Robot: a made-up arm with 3 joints. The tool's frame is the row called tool. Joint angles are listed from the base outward.
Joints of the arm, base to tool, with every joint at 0 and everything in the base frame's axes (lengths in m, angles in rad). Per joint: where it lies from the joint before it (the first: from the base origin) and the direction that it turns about. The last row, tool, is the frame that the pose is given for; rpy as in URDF.
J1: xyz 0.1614 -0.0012 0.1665 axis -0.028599 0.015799 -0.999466
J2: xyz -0.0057 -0.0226 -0.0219 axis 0 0 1
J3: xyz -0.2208 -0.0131 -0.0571 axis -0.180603 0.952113 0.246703
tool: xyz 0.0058 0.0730 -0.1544 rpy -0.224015 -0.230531 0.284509
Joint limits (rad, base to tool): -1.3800..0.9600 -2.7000..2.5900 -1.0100..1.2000
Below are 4 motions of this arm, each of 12 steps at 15 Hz.
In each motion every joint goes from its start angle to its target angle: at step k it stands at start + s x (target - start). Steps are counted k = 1, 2, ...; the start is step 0. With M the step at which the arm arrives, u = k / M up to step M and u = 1 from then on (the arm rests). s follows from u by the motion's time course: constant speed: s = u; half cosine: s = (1 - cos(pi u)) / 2; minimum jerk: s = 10 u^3 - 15 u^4 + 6 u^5.
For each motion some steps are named. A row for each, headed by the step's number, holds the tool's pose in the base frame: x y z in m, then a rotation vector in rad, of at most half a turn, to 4 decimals.
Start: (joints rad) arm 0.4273 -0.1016 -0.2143
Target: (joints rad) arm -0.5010 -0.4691 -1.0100
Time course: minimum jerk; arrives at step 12
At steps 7, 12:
7: 0.0650 0.0593 -0.0126 -0.2354 -0.9320 -0.1700
12: 0.0854 0.0375 0.0250 -0.1171 -1.2048 -0.1096

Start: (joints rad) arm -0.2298 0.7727 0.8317
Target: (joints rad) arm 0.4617 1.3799 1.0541
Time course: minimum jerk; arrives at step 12
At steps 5, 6, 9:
5: -0.0594 -0.3003 -0.0192 -0.4958 0.4828 1.4929
6: -0.0663 -0.3014 -0.0138 -0.5094 0.5210 1.4873
9: -0.0837 -0.3017 0.0006 -0.5405 0.6207 1.4726

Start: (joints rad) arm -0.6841 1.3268 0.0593
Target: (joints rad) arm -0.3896 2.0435 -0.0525
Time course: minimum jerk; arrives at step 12
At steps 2, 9, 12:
2: 0.2179 -0.2444 -0.0727 0.1014 -0.3662 2.2819
9: 0.2767 -0.2079 -0.0683 0.2811 -0.4029 2.5974
12: 0.2824 -0.2023 -0.0677 0.3058 -0.4040 2.6345

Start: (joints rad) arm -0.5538 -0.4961 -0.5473
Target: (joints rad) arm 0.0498 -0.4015 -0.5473
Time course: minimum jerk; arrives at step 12
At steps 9, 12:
9: 0.0616 0.0889 -0.0335 -0.3225 -0.7260 -0.3227
12: 0.0661 0.0938 -0.0336 -0.3439 -0.7177 -0.3717

